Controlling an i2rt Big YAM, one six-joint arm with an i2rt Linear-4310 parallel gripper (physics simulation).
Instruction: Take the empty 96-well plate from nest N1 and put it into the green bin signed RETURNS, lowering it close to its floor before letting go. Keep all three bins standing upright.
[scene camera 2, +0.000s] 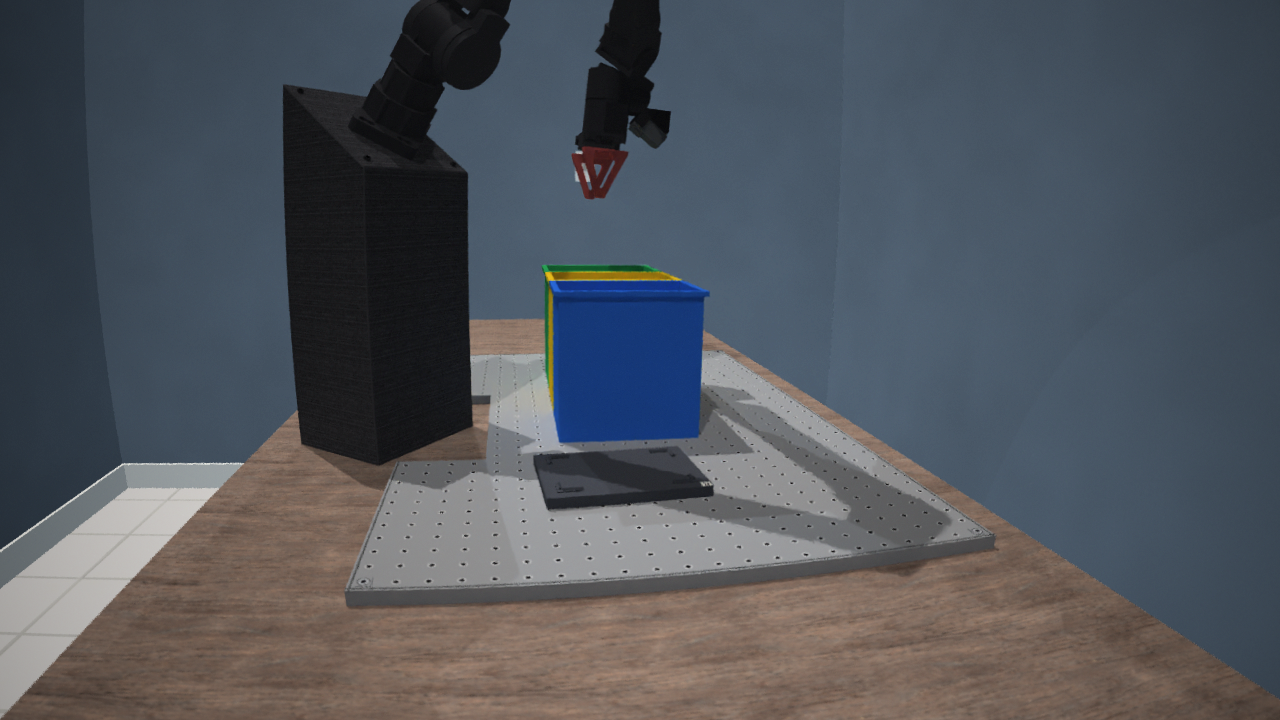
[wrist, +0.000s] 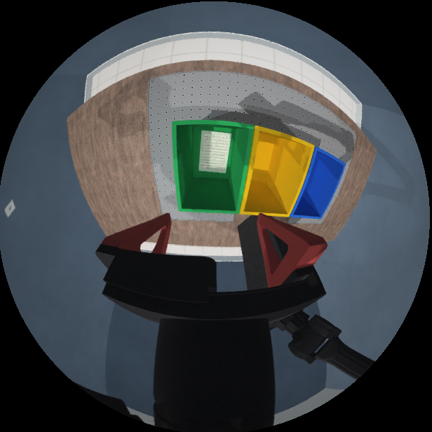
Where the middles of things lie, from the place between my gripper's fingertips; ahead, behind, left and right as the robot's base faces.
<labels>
The green bin (scene camera 2: 546, 268) is 200 mm below my hand, 10 mm to the left of it and 10 mm ahead of it. Round my hand: white 96-well plate (wrist: 214, 148) (280 mm below, 20 mm ahead); yellow bin (scene camera 2: 549, 275) (200 mm below, 120 mm to the right, 10 mm behind); blue bin (scene camera 2: 627, 354) (260 mm to the right, 200 mm below, 40 mm behind).
</labels>
